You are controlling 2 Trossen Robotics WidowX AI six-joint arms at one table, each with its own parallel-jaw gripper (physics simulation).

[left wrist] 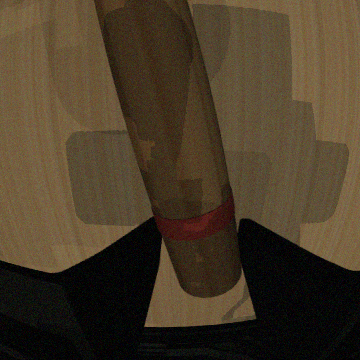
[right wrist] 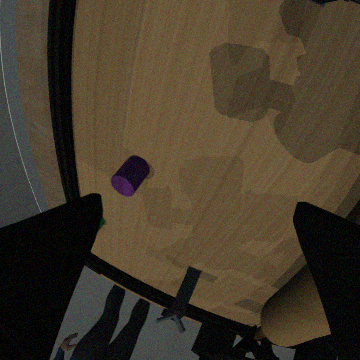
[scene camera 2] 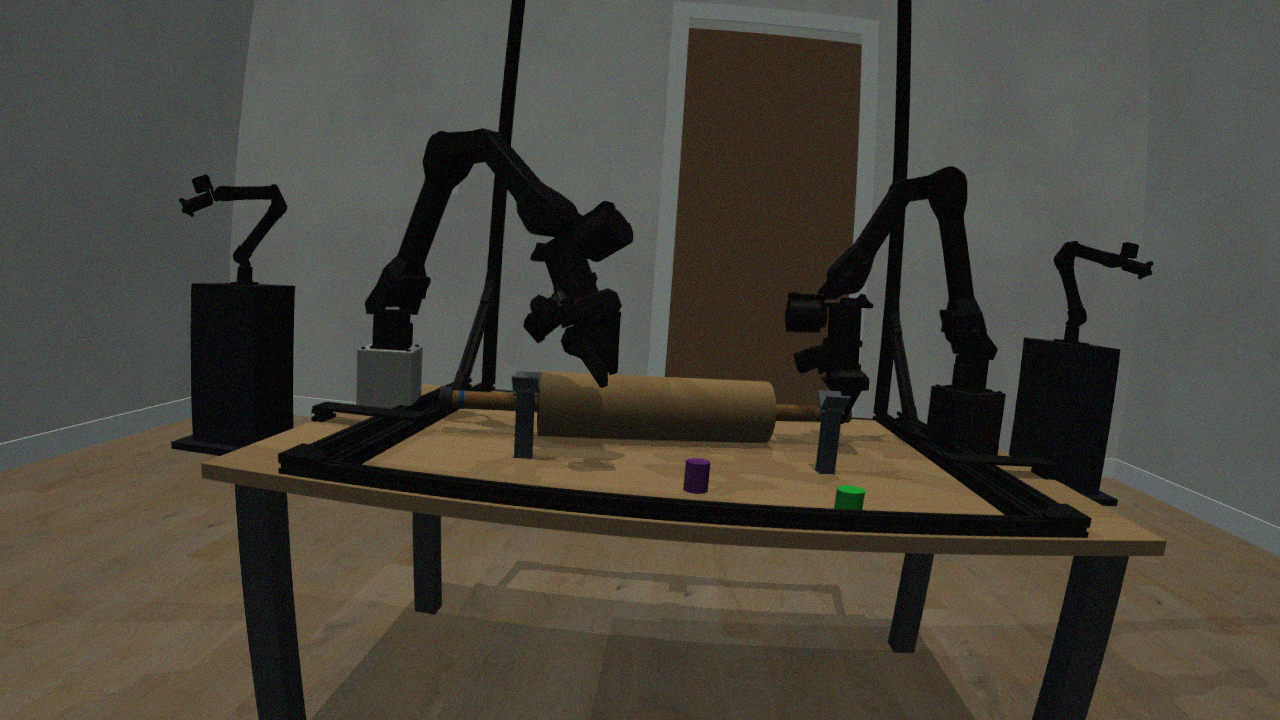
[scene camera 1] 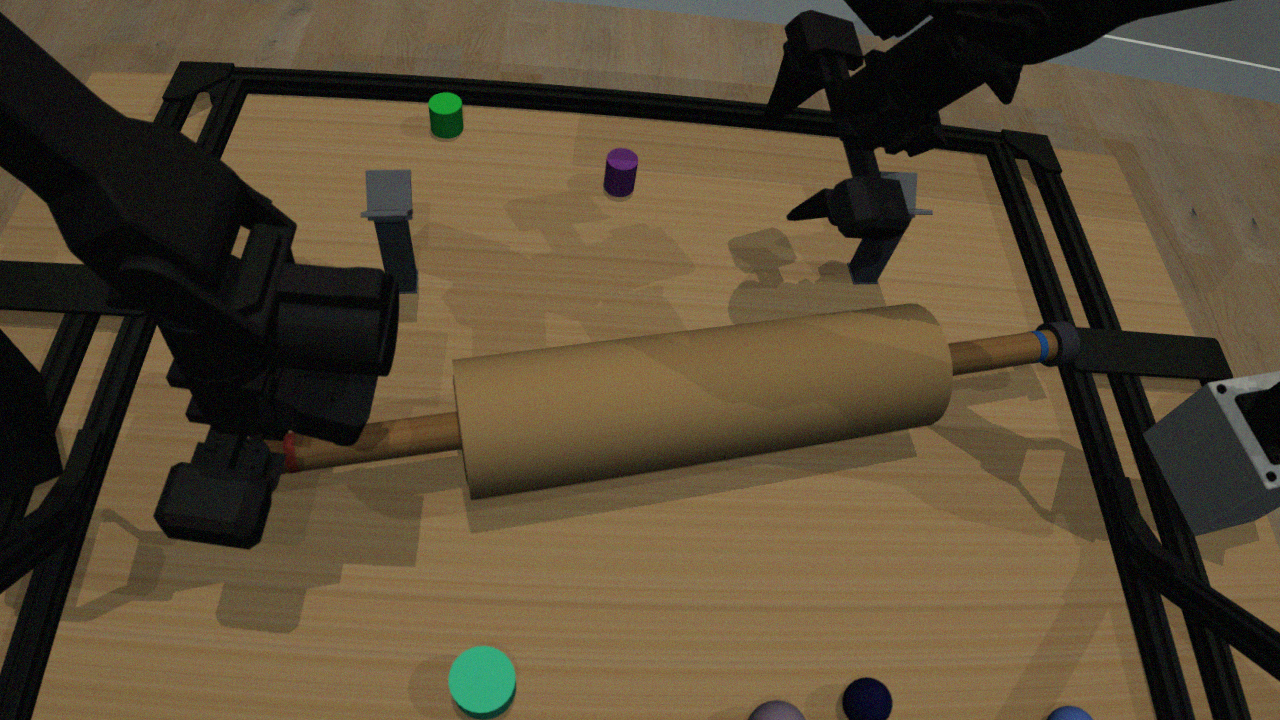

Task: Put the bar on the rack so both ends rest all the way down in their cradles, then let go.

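Pixels of known places: left gripper, fingertip midpoint: point(left wrist: 200, 226) point(scene camera 1: 272, 463); right gripper, fingertip midpoint: point(right wrist: 201, 208) point(scene camera 2: 609, 380) point(scene camera 1: 778, 169); left arm's base, link origin: point(scene camera 2: 968, 389); right arm's base, link origin: point(scene camera 2: 390, 347) point(scene camera 1: 1278, 425).
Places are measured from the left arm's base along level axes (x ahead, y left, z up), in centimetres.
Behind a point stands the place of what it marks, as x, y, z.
The bar point(scene camera 1: 707, 398) {49.6, -24.8, -1.7} point(scene camera 2: 662, 407) {53.3, -17.8, -5.1} point(right wrist: 295, 310) {46.1, -16.4, -3.2} is a thick tan roll with thin wooden ends. It lies outside the rack's cradles. The rack's two grey posts stand apart: one post point(scene camera 1: 397, 250) {35.7, 0.7, -5.6} point(scene camera 2: 829, 438) {36.7, 2.8, -6.2}, the other post point(scene camera 1: 877, 255) {75.4, -17.1, -7.2} point(scene camera 2: 524, 425) {76.6, -15.0, -6.8}. My left gripper point(scene camera 1: 279, 450) {20.3, -12.6, -7.4} point(left wrist: 200, 226) {20.3, -12.6, -7.4} is shut on the bar's red-banded end. The blue-banded end point(scene camera 1: 1041, 346) {81.3, -32.9, -5.1} has a dark ring point(scene camera 1: 1065, 342) {83.3, -33.8, -4.5} at its tip, by the side frame rail. My right gripper point(scene camera 1: 781, 165) {66.7, -9.4, 0.4} point(scene camera 2: 605, 380) {66.7, -9.4, 0.4} point(right wrist: 201, 208) {66.7, -9.4, 0.4} is open and empty, above the table near one post. Whether the bar touches the table is unclear.
A purple cylinder point(scene camera 1: 620, 173) {58.9, 2.7, -8.2} point(scene camera 2: 696, 475) {60.7, 5.3, -9.2} point(right wrist: 131, 176) {60.7, 2.7, -8.5} and a green cylinder point(scene camera 1: 445, 115) {46.9, 17.6, -8.4} point(scene camera 2: 849, 498) {48.8, 20.3, -8.9} stand beyond the bar in scene camera 1. A teal disc point(scene camera 1: 482, 680) {27.3, -33.6, -8.3} and several balls, one dark blue point(scene camera 1: 866, 698) {49.7, -47.8, -8.1}, lie at its bottom. A black frame point(scene camera 1: 554, 96) {59.0, 16.9, -9.6} point(scene camera 2: 572, 499) {78.2, 8.0, -10.1} borders the table.
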